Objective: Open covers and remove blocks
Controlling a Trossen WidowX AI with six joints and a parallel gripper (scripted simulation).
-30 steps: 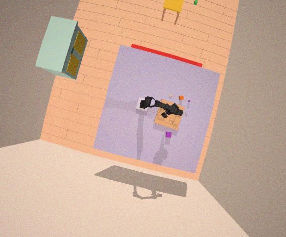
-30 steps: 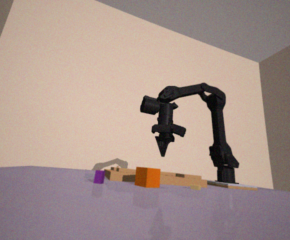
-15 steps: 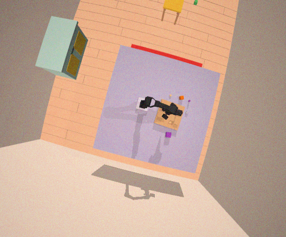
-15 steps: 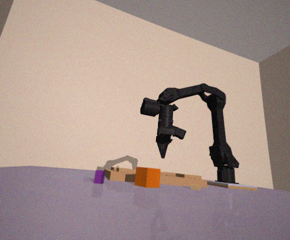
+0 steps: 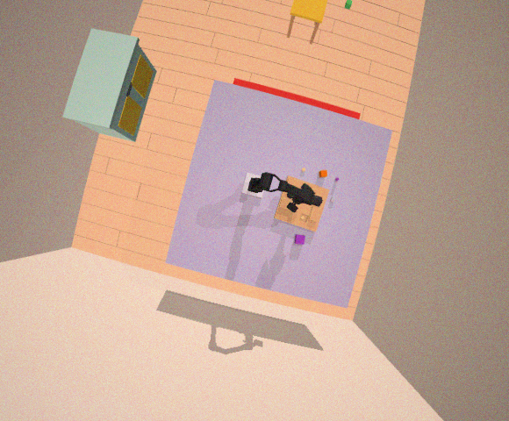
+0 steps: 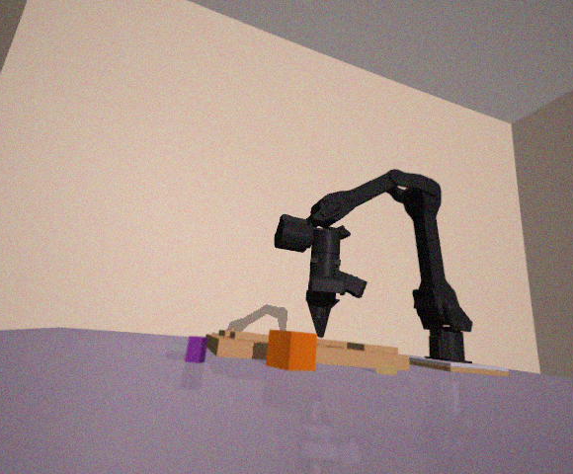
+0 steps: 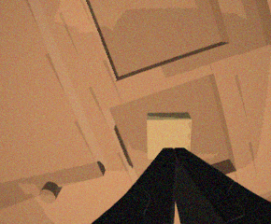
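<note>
The wooden puzzle board lies 4 cm ahead of my gripper tip, 2 cm below it and 1 cm to the right of it. Also, from my gripper tip: grey flat piece (25 cm ahead, 4 cm to the left, 3 cm below); then orange block (20 cm to the left, 15 cm ahead, 2 cm below).
</note>
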